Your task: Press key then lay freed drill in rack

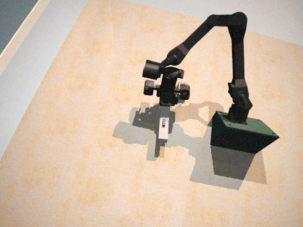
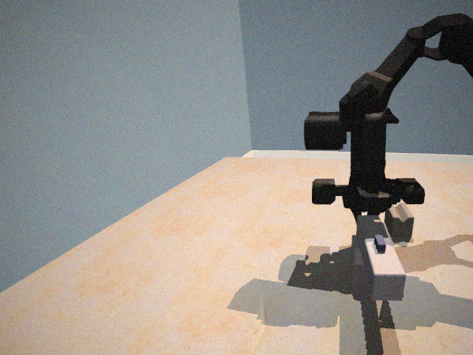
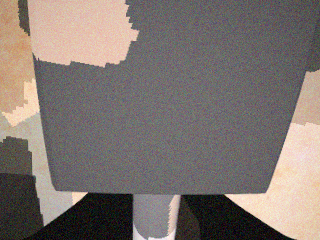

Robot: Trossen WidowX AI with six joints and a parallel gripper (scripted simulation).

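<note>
My gripper tip is 50 mm to the right of the drill and 40 mm below it. Also, from my gripper tip: dark key 140 mm to the left, 40 mm above; rack 80 mm behind, 50 mm to the right.
</note>
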